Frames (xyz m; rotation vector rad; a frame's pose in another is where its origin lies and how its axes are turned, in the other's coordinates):
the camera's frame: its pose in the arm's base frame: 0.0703 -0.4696 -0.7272 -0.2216 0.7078 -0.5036
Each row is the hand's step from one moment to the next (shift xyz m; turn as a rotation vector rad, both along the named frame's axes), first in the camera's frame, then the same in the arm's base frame.
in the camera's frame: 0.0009 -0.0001 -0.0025 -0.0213 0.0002 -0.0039
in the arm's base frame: -0.0011 -0.0006 -0.0023 -0.0163 0.0110 0.0091
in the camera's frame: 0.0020 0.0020 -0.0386 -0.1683 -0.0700 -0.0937
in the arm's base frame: -0.0238 -0.0003 -0.0305 -0.1972 0.0236 0.0506
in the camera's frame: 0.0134 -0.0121 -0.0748 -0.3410 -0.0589 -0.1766
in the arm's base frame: -0.0458 -0.0192 -0.0588 -0.3604 0.1194 0.0825
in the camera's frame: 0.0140 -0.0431 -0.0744 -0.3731 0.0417 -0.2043
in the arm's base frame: -0.0565 -0.0461 -0.0477 -0.3629 0.2215 0.0439
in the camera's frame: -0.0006 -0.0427 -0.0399 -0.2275 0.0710 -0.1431
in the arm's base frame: -0.0427 -0.0374 -0.0139 -0.2170 0.1737 -0.0034
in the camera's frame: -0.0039 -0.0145 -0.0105 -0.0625 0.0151 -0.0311
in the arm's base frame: -0.0148 -0.0107 -0.0004 -0.0557 0.0441 0.0068
